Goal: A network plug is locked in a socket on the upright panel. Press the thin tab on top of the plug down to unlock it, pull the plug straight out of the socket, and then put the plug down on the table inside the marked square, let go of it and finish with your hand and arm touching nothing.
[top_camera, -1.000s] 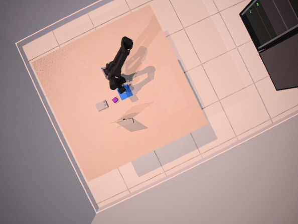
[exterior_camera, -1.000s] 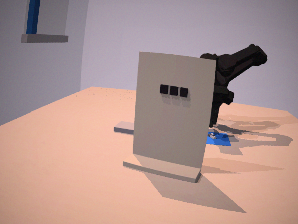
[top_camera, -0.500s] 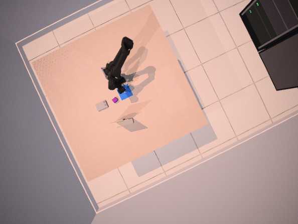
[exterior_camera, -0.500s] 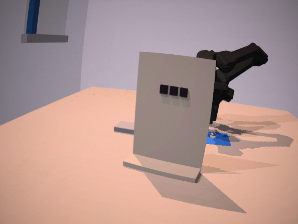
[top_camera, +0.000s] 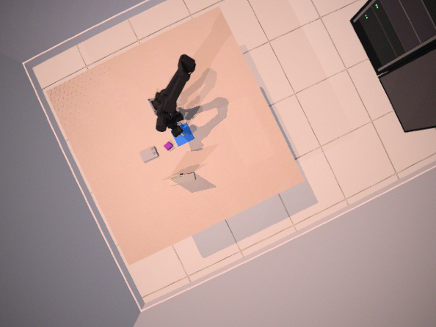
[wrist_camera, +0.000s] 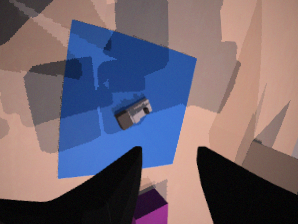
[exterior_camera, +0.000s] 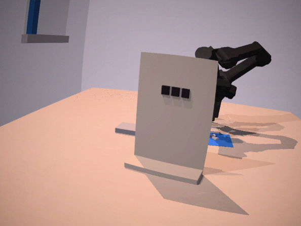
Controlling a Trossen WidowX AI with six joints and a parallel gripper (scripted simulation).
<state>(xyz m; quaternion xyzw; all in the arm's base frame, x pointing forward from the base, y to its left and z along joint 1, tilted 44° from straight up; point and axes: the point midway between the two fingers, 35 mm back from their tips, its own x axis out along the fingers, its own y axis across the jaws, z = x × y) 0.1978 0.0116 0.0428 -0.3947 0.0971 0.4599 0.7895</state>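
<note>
Right now the grey network plug is 60 mm below my gripper tip, 10 mm to the left of it and 10 mm ahead of it. Round my gripper tip: flat grey block 250 mm to the right, 60 mm below, 20 mm ahead; then purple cube 110 mm to the right, 50 mm below, 30 mm ahead; then blue marked square 60 mm below, 10 mm to the left, 10 mm ahead.
</note>
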